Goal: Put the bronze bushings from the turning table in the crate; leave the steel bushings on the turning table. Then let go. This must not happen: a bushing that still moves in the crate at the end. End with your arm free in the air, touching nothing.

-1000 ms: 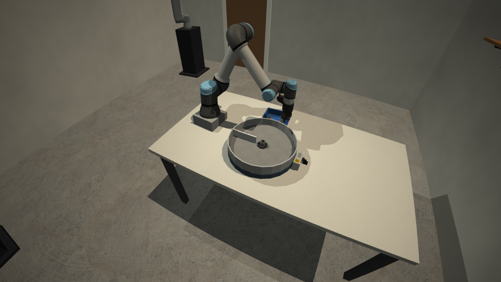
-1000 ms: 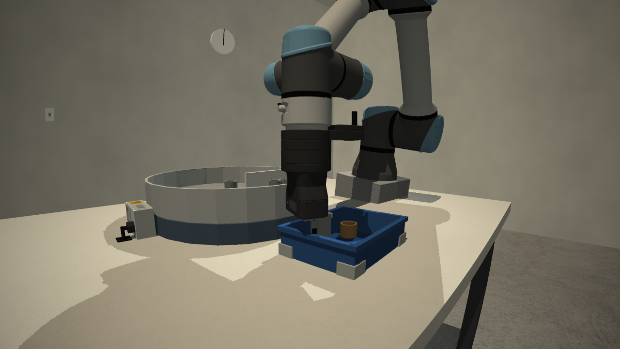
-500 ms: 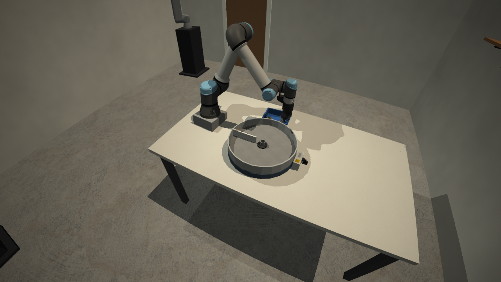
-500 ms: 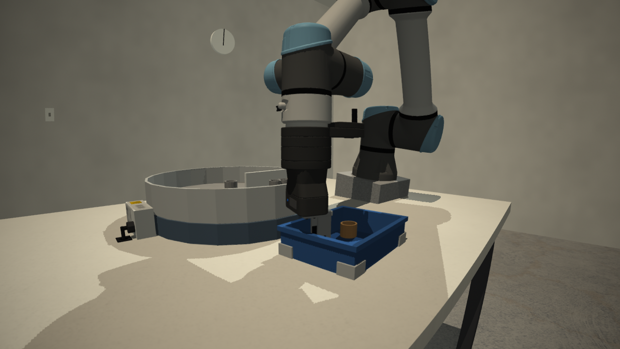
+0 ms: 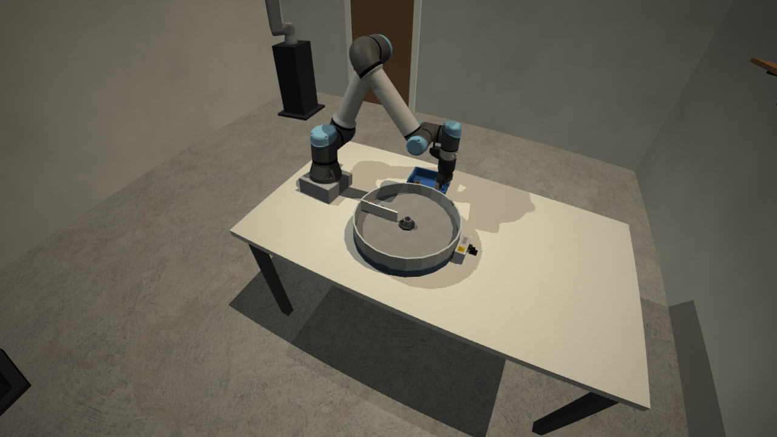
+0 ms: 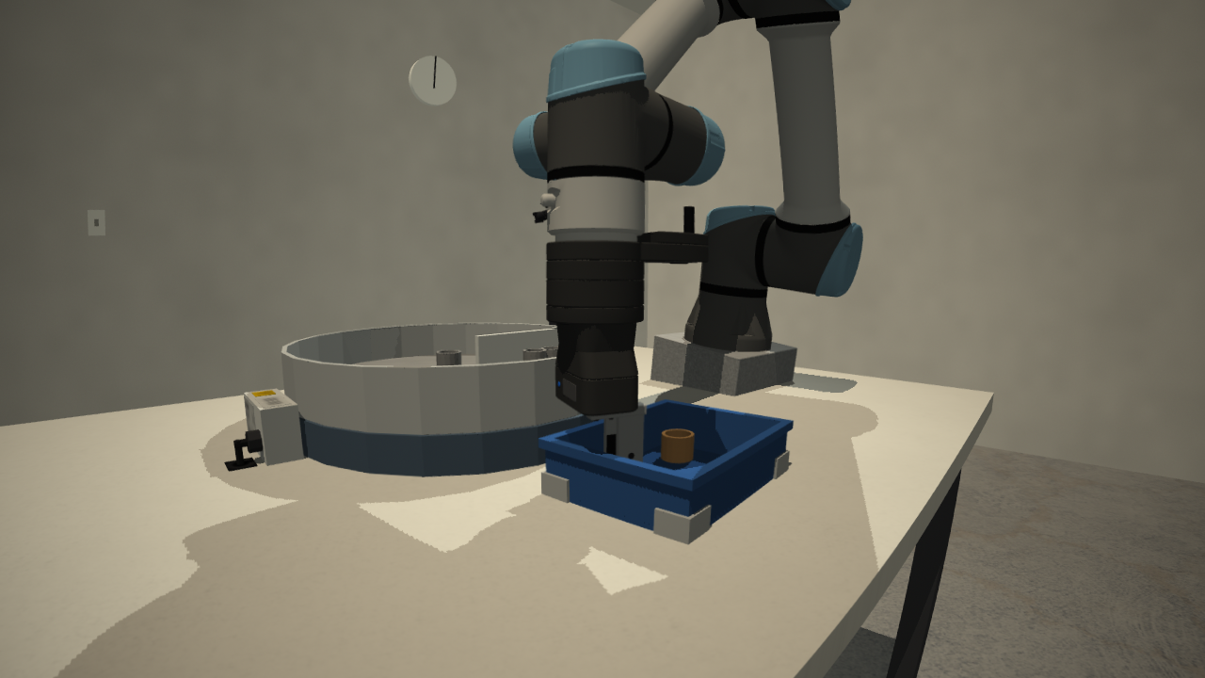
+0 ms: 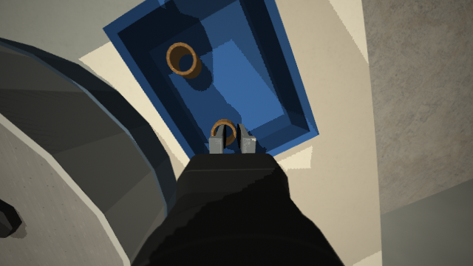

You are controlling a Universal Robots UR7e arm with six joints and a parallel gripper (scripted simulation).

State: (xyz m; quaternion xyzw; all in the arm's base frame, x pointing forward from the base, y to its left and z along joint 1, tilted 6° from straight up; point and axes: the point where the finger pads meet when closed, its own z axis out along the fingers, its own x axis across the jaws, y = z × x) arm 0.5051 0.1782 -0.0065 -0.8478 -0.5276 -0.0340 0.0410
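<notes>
Right now the blue crate is 50 mm behind my hand, 20 mm to the left of it and 10 mm below it. From my hand the other things lie so: turning table (30 mm behind, 320 mm to the right, 20 mm above).
</notes>
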